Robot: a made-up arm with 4 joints.
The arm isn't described. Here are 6 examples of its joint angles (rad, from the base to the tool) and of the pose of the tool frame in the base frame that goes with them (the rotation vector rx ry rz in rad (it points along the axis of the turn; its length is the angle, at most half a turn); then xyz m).
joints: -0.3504 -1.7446 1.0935 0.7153
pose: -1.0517 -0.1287 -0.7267 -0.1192 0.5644 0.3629
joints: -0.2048 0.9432 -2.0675 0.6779
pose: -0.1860 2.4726 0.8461 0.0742 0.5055 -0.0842
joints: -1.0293 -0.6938 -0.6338 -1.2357
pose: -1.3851 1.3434 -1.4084 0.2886 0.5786 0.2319
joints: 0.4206 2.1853 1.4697 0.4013
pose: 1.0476 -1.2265 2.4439 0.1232 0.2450 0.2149
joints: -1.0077 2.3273 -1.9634 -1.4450
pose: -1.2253 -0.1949 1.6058 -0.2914 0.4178 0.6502
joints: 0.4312 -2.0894 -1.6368 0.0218
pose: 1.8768 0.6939 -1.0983 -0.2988 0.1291 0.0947
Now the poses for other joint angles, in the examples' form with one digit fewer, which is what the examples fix.
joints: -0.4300 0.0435 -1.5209 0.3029
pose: 0.301 1.976 0.183 0.194 0.306 0.075
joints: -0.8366 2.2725 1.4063 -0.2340
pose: 2.019 -0.095 0.815 -0.065 0.171 -0.016
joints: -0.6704 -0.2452 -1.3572 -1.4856
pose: -1.535 1.585 -0.830 0.285 0.648 0.171
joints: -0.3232 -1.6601 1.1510 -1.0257
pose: -1.085 -1.269 -2.132 0.084 0.685 -0.009
